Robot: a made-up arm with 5 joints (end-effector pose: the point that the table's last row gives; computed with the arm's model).
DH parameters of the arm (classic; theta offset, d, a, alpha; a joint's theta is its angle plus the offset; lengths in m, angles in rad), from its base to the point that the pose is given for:
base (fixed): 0 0 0.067 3.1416
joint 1: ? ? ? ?
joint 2: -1.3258 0 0.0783 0
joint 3: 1.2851 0 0.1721 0
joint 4: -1.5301 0.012 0 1.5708
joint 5: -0.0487 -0.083 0 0
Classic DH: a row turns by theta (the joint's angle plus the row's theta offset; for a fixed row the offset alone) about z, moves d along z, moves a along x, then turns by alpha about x.
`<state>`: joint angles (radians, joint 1 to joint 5).
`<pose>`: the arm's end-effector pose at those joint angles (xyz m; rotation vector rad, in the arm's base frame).
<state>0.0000 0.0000 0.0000 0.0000 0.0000</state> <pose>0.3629 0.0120 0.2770 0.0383 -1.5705 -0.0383</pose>
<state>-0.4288 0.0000 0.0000 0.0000 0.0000</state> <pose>0.3312 0.1340 0.2770 0.3733 -1.5338 0.2982</pose>
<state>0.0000 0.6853 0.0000 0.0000 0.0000</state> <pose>0.3536 0.0120 0.0848 0.0216 -0.8853 -0.0455</pose>
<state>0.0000 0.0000 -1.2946 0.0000 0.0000</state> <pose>0.1708 0.0120 0.5172 0.0698 -2.8646 -0.0097</pose>
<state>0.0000 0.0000 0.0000 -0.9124 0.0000</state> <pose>0.3307 0.0120 0.3426 0.0605 -2.4826 -0.0207</pose>
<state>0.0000 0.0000 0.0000 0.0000 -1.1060</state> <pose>0.3629 0.0120 0.2770 0.8975 -1.3778 -0.8975</pose>
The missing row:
joint 1: 0 -0.194 0.022 1.5708
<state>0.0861 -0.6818 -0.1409 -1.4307 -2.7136</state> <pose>0.1162 0.0078 0.4602 -2.7942 0.6622 -1.0091</pose>
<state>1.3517 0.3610 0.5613 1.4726 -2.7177</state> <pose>0.1037 -0.1098 0.0692 0.6494 -0.7596 2.0192</pose>
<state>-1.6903 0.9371 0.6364 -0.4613 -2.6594</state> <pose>0.0387 0.1353 -0.0227 0.3873 0.2814 -0.9993</pose>
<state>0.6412 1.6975 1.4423 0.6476 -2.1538</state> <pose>-0.0406 0.0953 0.2082 -1.8993 1.9174 -1.3306</pose>
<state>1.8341 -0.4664 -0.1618 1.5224 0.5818</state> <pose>0.0287 -0.1883 0.3124 -0.6714 -0.2738 -1.2481</pose>
